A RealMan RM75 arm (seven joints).
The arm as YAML. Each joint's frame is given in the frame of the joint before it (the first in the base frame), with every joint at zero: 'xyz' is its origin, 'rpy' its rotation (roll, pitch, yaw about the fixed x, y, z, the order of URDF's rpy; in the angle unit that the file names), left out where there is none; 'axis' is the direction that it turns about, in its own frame. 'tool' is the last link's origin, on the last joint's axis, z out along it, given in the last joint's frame.
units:
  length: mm
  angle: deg
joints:
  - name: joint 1
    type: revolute
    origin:
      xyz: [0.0, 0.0, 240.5]
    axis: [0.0, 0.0, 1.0]
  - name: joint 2
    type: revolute
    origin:
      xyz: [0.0, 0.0, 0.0]
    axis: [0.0, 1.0, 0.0]
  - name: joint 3
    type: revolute
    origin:
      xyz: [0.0, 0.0, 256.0]
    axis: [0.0, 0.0, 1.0]
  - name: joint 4
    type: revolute
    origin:
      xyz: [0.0, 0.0, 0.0]
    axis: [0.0, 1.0, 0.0]
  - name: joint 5
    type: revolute
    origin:
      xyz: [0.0, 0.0, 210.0]
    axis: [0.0, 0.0, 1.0]
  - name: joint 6
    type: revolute
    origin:
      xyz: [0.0, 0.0, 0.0]
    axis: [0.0, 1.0, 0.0]
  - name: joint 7
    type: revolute
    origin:
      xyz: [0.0, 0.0, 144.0]
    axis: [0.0, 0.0, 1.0]
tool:
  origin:
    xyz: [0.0, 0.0, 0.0]
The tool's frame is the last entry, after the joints.
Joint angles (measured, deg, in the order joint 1, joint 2, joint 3, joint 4, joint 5, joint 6, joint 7), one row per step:
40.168, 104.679, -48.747, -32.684, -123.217, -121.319, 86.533
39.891, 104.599, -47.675, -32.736, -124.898, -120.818, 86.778
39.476, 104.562, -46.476, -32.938, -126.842, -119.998, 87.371
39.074, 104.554, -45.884, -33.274, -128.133, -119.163, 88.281
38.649, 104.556, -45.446, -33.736, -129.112, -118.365, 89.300
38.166, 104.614, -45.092, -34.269, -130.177, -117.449, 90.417
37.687, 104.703, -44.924, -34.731, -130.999, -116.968, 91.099
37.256, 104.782, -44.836, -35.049, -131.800, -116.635, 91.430
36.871, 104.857, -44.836, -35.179, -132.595, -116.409, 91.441
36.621, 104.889, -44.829, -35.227, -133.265, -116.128, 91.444
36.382, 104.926, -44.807, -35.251, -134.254, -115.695, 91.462
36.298, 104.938, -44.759, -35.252, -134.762, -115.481, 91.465
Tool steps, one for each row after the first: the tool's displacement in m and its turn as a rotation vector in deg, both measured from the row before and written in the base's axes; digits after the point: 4 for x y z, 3 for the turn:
0.0047, -0.0001, 0.0010, 0.523, -1.191, -1.040
0.0060, -0.0001, 0.0008, 0.737, -1.603, -1.520
0.0048, 0.0001, 0.0004, 0.564, -1.521, -1.470
0.0043, 0.0002, 0.0006, 0.609, -1.392, -1.424
0.0048, 0.0000, 0.0002, 0.610, -1.572, -1.542
0.0039, -0.0011, 0.0000, 0.242, -1.117, -1.047
0.0037, -0.0016, -0.0001, 0.058, -0.946, -0.726
0.0035, -0.0020, -0.0005, -0.147, -0.793, -0.469
0.0028, -0.0013, -0.0004, -0.057, -0.703, -0.361
0.0036, -0.0013, -0.0006, -0.086, -1.029, -0.447
0.0016, -0.0005, -0.0002, -0.026, -0.503, -0.199

